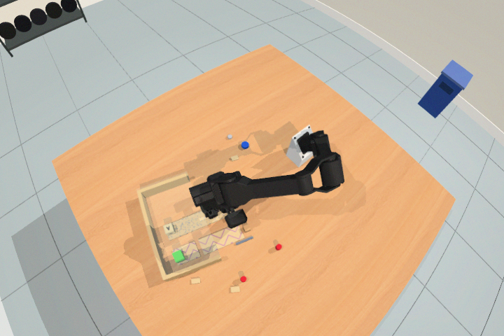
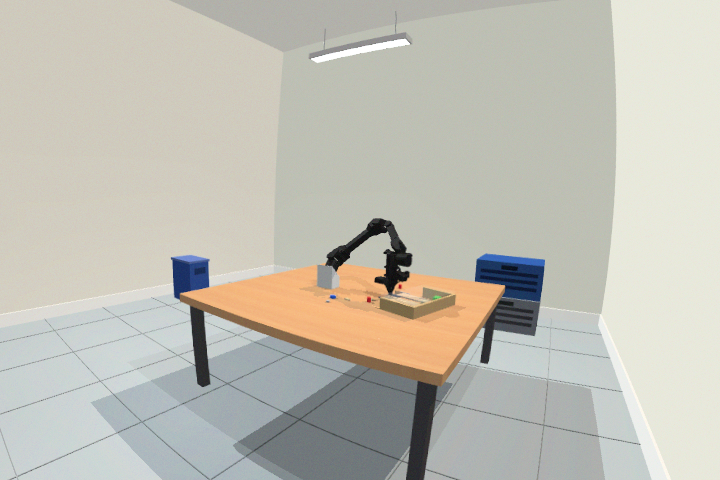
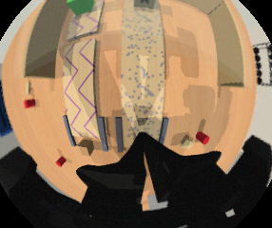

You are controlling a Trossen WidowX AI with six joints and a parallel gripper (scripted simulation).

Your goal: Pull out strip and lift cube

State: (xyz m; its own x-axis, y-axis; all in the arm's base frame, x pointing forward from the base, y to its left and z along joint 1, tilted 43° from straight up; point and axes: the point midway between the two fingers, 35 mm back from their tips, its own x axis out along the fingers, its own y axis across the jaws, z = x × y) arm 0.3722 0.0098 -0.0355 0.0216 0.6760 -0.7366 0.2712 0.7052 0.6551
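The speckled one-piece strip lies 90 mm ahead of my gripper tip, 30 mm to the right of it and 10 mm below it. Also, from my gripper tip: labelled cube: 200 mm ahead, 60 mm to the right; then blue peg: 230 mm behind, 160 mm to the right, 10 mm below; then grey peg: 230 mm to the right, 210 mm behind, 10 mm below.
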